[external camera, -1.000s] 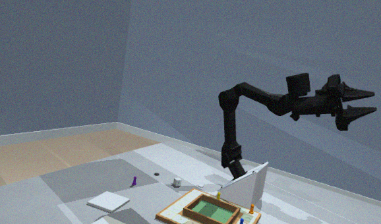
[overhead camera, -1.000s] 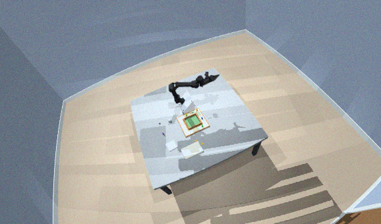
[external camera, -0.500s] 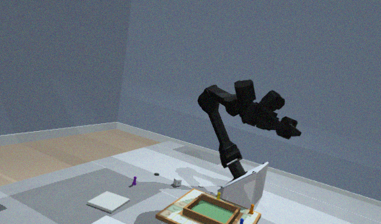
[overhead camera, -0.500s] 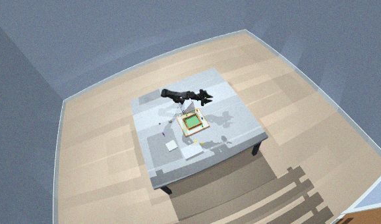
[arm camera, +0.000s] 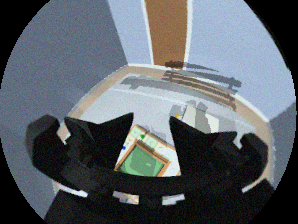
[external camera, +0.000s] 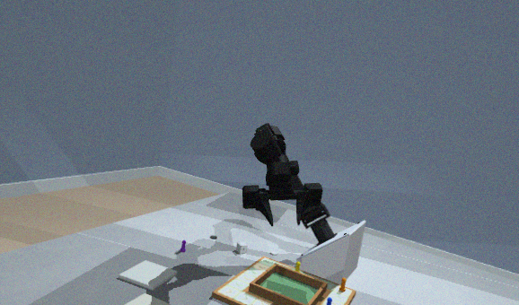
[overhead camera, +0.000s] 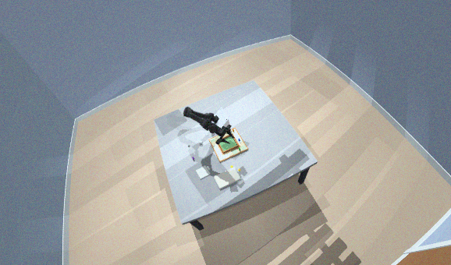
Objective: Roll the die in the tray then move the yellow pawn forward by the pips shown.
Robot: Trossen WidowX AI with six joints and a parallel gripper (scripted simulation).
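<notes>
The white die lies 30 cm behind my gripper tip, 21 cm to the right of it and 21 cm below it. From my gripper tip the other things lie so: green pawn (2 cm behind, 6 cm to the left, 20 cm below); then green tray (14 cm behind, 22 cm below); then blue pawn (11 cm behind, 11 cm to the left, 20 cm below).
</notes>
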